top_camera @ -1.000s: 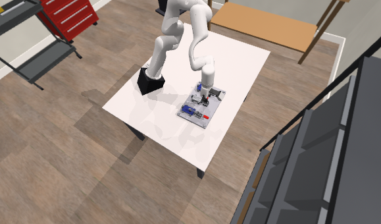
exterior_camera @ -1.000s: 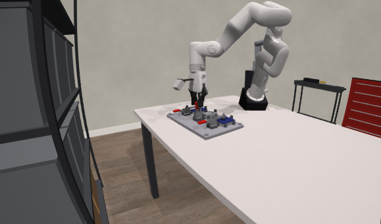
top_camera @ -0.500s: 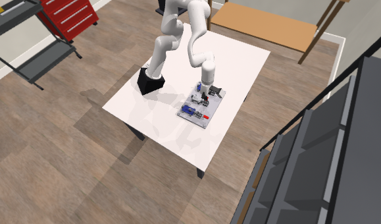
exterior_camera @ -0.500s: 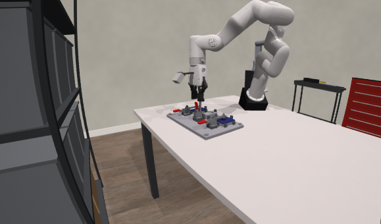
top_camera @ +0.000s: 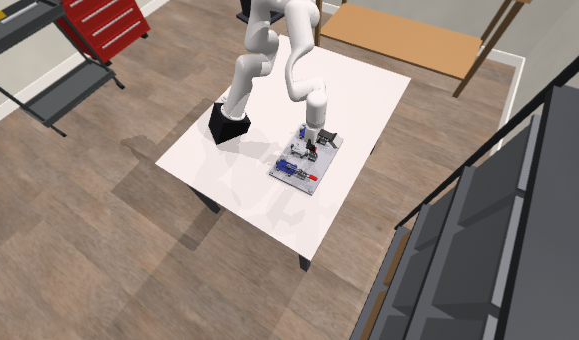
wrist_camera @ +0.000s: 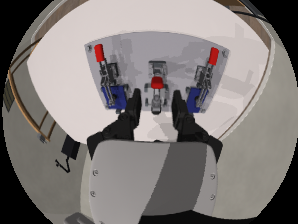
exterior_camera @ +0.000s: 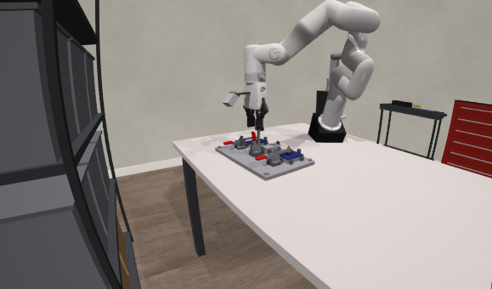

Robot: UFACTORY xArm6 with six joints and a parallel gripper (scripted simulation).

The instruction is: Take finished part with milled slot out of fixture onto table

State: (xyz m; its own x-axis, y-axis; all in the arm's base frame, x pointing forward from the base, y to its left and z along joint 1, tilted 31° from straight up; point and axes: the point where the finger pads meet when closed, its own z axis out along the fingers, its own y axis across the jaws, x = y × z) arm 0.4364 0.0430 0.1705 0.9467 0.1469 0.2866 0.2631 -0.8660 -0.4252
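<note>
Right now my hand is 80 mm past the grey finished part, 20 mm to the left of it and 110 mm above it. The rest, counted from my hand: blue blank: 110 mm behind, 80 mm to the left, 110 mm below; then grey fixture plate: 30 mm behind, 10 mm to the right, 130 mm below.
</note>
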